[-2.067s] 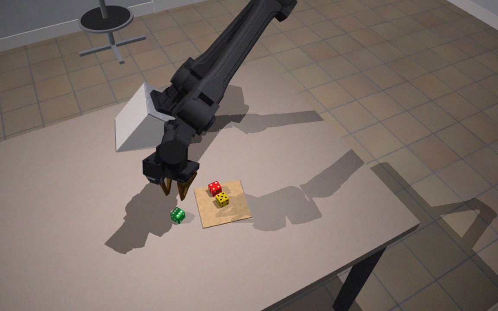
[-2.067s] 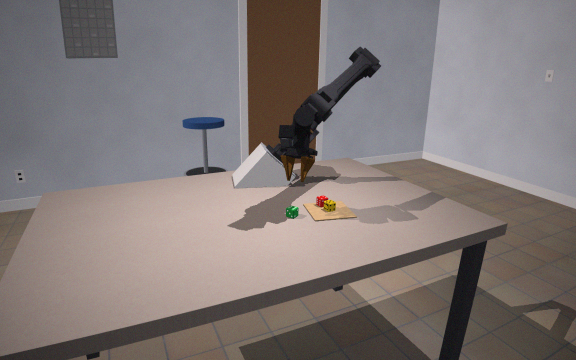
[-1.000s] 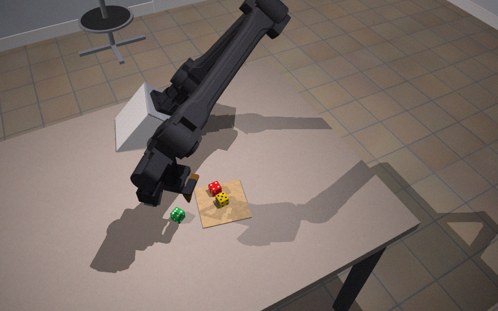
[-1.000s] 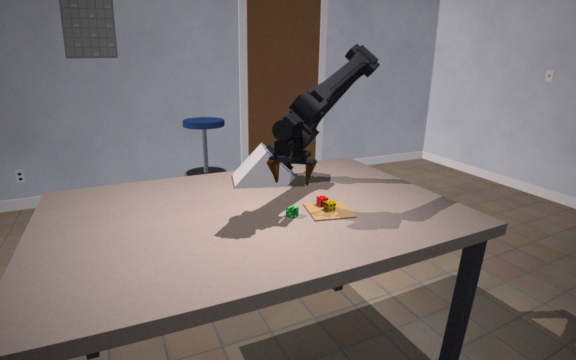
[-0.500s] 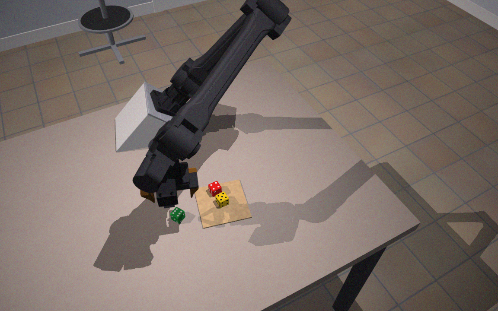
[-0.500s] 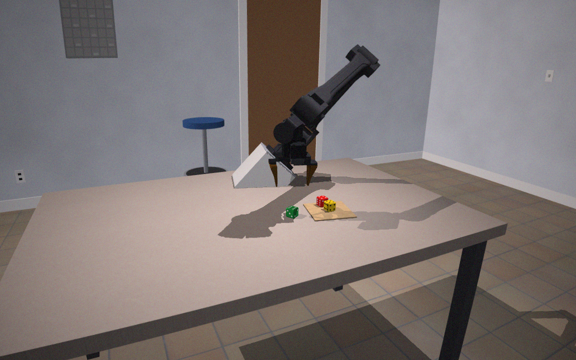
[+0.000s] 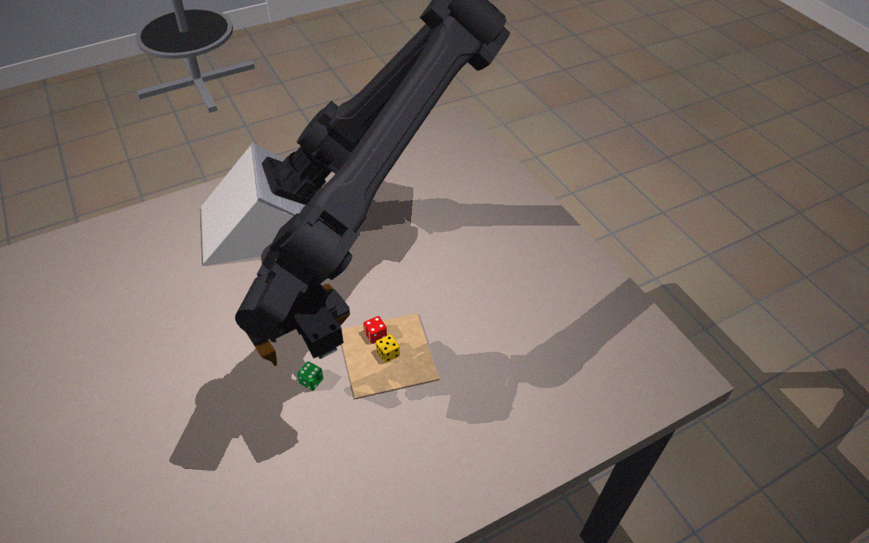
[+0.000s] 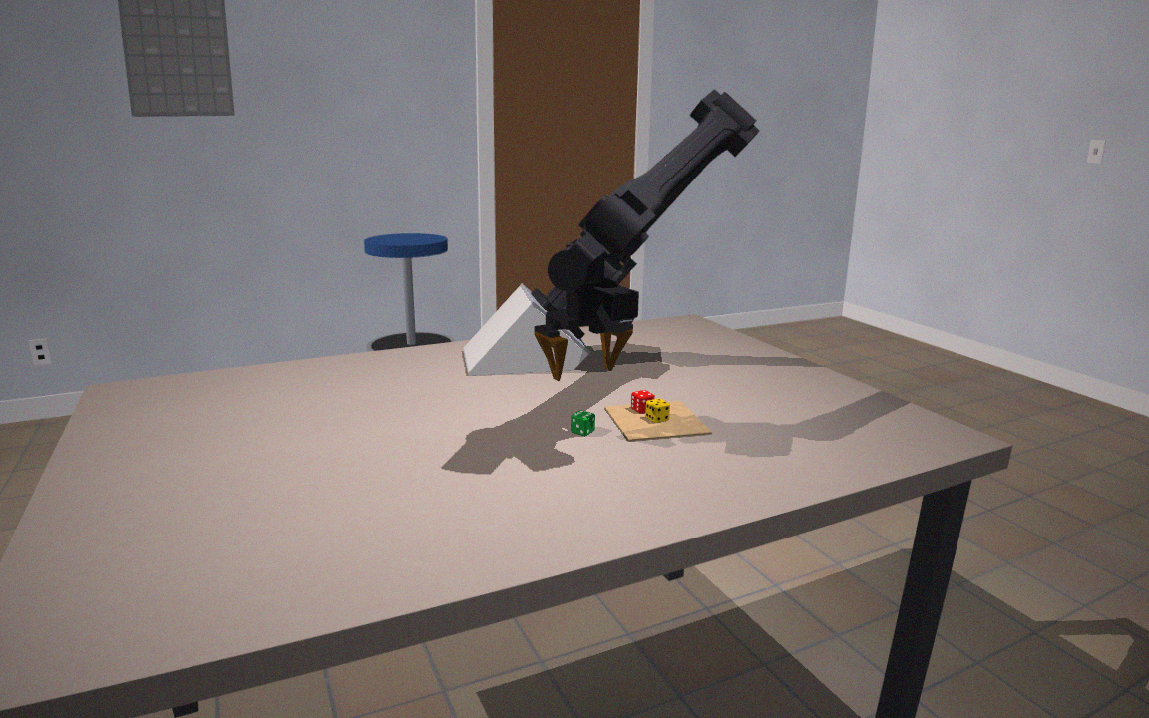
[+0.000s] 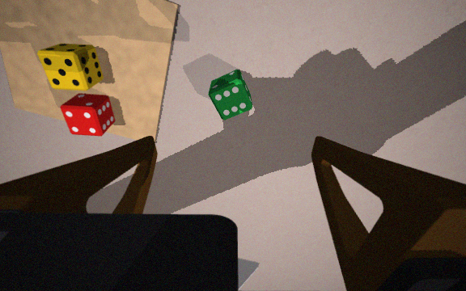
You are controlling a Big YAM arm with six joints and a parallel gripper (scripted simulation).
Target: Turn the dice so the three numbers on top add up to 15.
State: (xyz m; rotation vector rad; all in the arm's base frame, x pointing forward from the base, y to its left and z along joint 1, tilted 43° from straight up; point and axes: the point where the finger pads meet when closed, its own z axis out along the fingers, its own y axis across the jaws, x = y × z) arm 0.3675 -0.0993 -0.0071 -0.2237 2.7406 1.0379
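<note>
My hand is 9 cm above the green die. Also, from my hand: yellow die (14 cm to the left, 9 cm below); tan mat (1 cm behind, 13 cm to the left, 10 cm below); red die (5 cm behind, 13 cm to the left, 9 cm below).
</note>
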